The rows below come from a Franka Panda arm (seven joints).
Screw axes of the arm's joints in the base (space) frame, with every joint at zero. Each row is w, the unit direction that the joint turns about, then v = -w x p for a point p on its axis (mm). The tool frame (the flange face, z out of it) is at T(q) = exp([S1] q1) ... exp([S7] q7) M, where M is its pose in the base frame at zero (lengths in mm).
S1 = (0, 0, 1, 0.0, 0.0, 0.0)
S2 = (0, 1, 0, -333.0, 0.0, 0.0)
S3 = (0, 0, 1, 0.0, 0.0, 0.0)
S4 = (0, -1, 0, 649.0, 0.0, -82.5)
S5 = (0, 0, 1, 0.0, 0.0, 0.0)
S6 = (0, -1, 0, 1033.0, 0.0, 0.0)
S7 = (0, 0, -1, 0.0, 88.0, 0.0)
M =
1 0 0 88.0
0 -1 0 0.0
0 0 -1 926.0
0 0 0 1
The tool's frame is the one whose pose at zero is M.
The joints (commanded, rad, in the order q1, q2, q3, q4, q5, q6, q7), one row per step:
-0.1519 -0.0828 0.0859 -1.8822 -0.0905 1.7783 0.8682
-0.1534 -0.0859 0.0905 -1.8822 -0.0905 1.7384 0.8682
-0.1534 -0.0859 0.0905 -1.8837 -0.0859 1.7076 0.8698
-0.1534 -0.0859 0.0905 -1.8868 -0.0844 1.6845 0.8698
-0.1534 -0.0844 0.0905 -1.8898 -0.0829 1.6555 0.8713
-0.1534 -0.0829 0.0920 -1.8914 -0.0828 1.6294 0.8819
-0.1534 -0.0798 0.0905 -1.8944 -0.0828 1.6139 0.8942
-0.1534 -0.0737 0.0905 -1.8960 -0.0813 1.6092 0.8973
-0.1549 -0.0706 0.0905 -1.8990 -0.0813 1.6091 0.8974
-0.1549 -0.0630 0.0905 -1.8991 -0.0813 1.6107 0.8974
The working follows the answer.
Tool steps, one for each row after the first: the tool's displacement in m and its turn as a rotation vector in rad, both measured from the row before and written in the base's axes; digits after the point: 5 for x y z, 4 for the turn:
-0.00491 0.00169 -0.00169 0.0009 0.0367 -0.0007
-0.00366 0.00035 -0.00319 0.0058 0.0317 -0.0055
-0.00305 0.00011 -0.00322 0.0027 0.0260 -0.0025
-0.00350 0.00008 -0.00429 0.0029 0.0331 -0.0044
-0.00300 0.00074 -0.00332 -0.0004 0.0282 -0.0113
-0.00177 -0.00088 -0.00399 -0.0009 0.0205 -0.0149
0.00032 -0.00001 -0.00418 0.0020 0.0120 -0.0038
0.00006 -0.00084 -0.00296 0.0006 0.0061 -0.0016
0.00152 -0.00021 -0.00386 0.0011 0.0060 0.0001

Tool pose at each row, in the base's axes (x y z in m, rotation vector in rad; rounded; the steps above come from the unrounded poses):
0.53306 -0.04176 0.53947 2.7321 -1.3450 0.0267
0.52815 -0.04007 0.53778 2.7190 -1.3369 -0.0240
0.52449 -0.03972 0.53459 2.7079 -1.3379 -0.0712
0.52144 -0.03961 0.53137 2.6980 -1.3350 -0.1081
0.51794 -0.03954 0.52707 2.6836 -1.3327 -0.1546
0.51495 -0.03879 0.52376 2.6639 -1.3398 -0.1927
0.51317 -0.03967 0.51977 2.6445 -1.3536 -0.2205
0.51350 -0.03968 0.51560 2.6382 -1.3556 -0.2379
0.51356 -0.04051 0.51263 2.6348 -1.3561 -0.2465
0.51508 -0.04072 0.50878 2.6329 -1.3543 -0.2550

